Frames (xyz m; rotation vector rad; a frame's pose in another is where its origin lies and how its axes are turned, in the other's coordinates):
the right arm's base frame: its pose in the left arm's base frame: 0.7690 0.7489 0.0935 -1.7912 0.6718 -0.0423
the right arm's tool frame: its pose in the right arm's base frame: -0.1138 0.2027 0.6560 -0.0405 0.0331 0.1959
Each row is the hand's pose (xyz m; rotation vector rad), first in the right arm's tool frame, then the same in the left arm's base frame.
Working: the right arm's tool frame: its pose in the left arm's base frame: 0.8243 1.3381 -0.2728 -1.7586 0.8744 0.0745

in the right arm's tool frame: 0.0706 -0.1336 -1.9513 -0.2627 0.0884 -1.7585
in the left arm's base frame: 0.2438 -0.3410 0.5484 -2.1990 -0.8627 -1.0553
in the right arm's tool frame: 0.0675 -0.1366 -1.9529 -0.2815 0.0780 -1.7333
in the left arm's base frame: 0.2428 -0.3404 0.5528 -2.2208 -0.8448 -1.0248
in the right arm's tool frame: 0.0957 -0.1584 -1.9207 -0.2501 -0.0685 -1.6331
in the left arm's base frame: 0.2877 -0.3252 0.5451 -2.1843 -0.8137 -0.8326
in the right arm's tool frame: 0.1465 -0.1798 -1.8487 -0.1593 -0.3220 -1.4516
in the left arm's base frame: 0.3632 -0.2879 0.5115 -2.0623 -0.7578 -0.5176
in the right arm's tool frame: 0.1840 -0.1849 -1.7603 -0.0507 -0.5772 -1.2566
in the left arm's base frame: 0.4255 -0.2316 0.4646 -1.8942 -0.7044 -0.2161
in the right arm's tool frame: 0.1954 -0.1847 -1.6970 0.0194 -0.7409 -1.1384
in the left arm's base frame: 0.4567 -0.1837 0.4350 -1.7713 -0.6860 -0.0369
